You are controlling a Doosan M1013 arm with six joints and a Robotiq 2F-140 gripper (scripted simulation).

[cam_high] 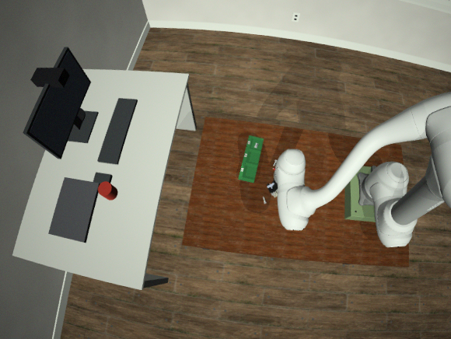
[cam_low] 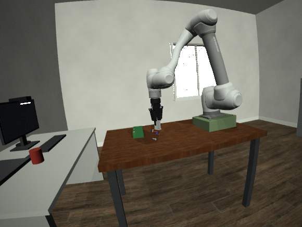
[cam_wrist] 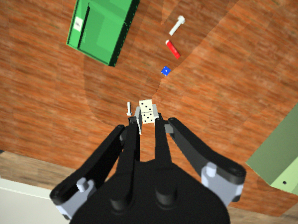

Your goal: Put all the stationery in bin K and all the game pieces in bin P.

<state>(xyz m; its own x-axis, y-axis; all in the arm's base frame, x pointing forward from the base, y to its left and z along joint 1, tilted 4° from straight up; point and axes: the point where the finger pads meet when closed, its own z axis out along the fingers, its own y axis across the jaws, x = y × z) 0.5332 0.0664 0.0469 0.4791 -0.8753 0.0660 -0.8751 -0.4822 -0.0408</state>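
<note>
My gripper is now 90 mm to the left of the blue die, 90 mm above it and 10 mm past it. Round my hand: white domino: 30 mm below; red piece: 140 mm to the right, 100 mm below, 10 mm behind.
</note>
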